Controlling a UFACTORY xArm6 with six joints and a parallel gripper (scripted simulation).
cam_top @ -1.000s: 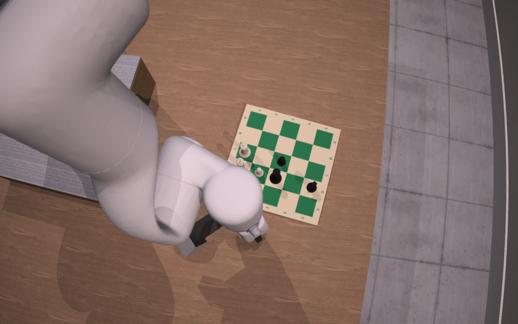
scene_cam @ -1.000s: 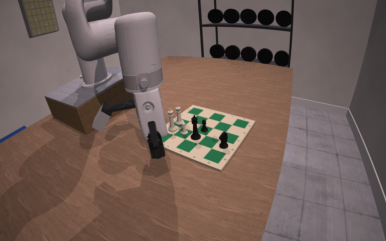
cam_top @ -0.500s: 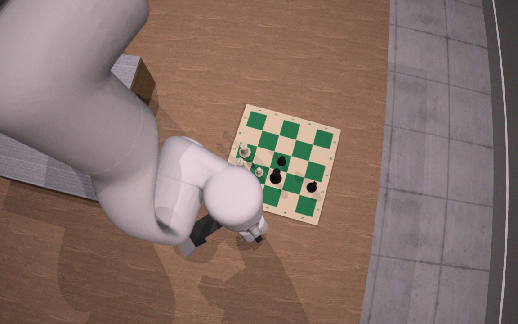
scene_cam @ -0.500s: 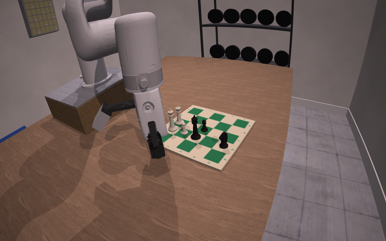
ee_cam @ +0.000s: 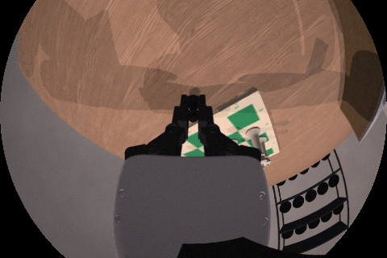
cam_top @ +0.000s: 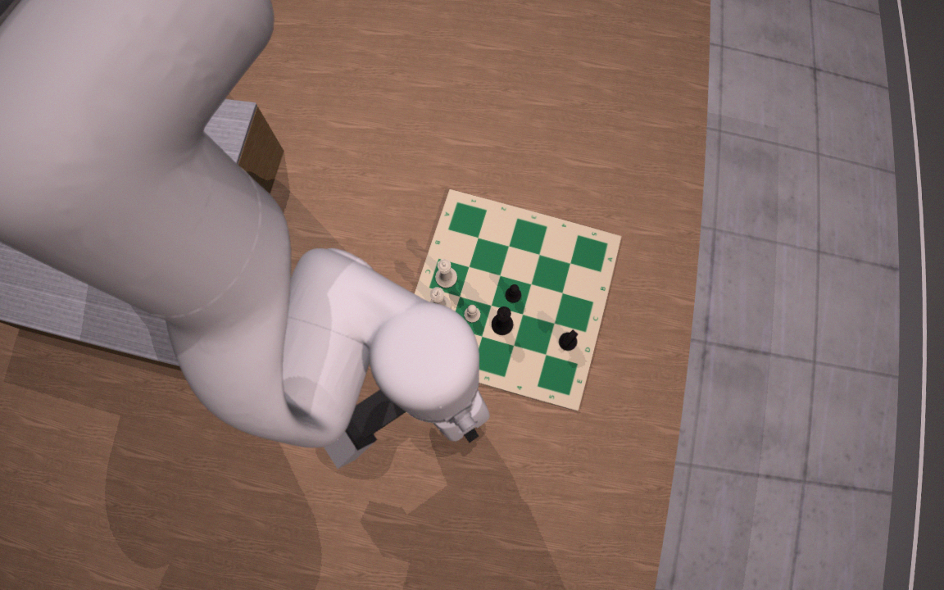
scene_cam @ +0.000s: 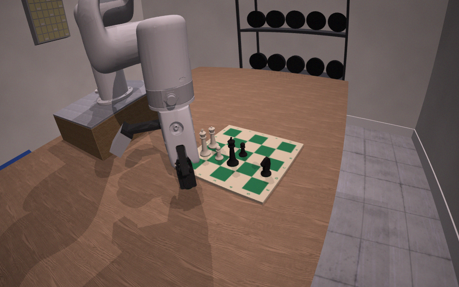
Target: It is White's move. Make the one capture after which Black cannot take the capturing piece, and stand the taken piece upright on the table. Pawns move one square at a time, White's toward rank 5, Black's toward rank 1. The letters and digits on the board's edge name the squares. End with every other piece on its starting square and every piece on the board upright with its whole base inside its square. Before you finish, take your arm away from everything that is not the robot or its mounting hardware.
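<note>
My hand is 110 mm to the right of the white king, 10 mm below it and 10 mm past it. The rest, counted from my hand: white pawn: 100 mm to the left, 20 mm ahead, 10 mm below; then cream chessboard: 130 mm to the left, 70 mm ahead, 20 mm below; then tall black piece: 90 mm to the left, 60 mm ahead, 10 mm above.
</note>
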